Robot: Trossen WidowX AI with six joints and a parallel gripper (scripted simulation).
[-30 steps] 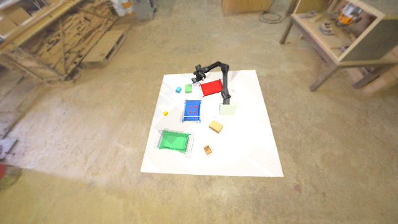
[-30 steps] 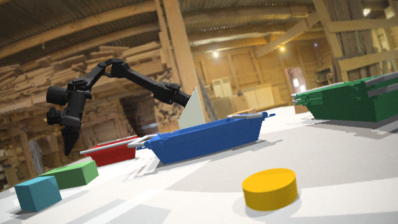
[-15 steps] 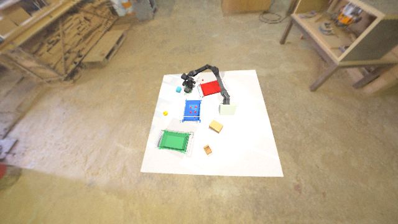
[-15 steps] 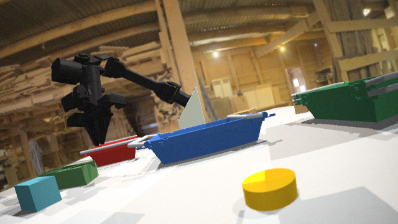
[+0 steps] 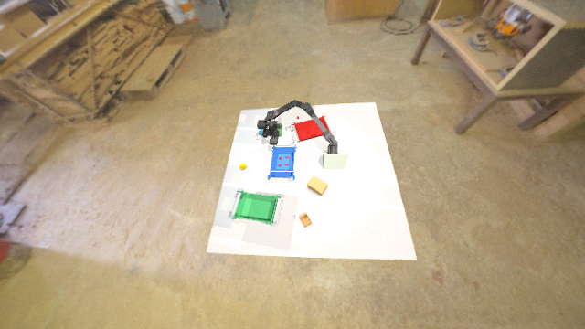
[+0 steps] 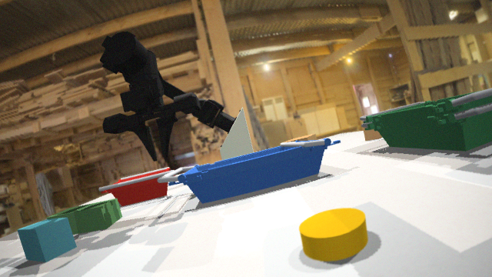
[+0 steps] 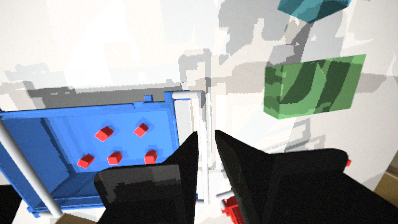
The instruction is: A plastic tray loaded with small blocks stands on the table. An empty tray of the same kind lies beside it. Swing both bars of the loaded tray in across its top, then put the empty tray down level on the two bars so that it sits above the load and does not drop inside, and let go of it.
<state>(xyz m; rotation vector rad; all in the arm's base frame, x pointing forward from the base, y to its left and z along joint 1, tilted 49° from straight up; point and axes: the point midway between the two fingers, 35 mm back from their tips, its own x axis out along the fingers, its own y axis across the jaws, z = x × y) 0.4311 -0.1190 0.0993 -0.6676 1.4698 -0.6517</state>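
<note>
Now: the red tray 28 cm behind my gripper tip, 16 cm to the right of it and 5 cm below it. Also, from my gripper tip: teal cube (16 cm to the right, 16 cm ahead, 7 cm below); green block (18 cm to the right, 7 cm below, 3 cm ahead); yellow disc (27 cm ahead, 19 cm to the left, 8 cm below).
</note>
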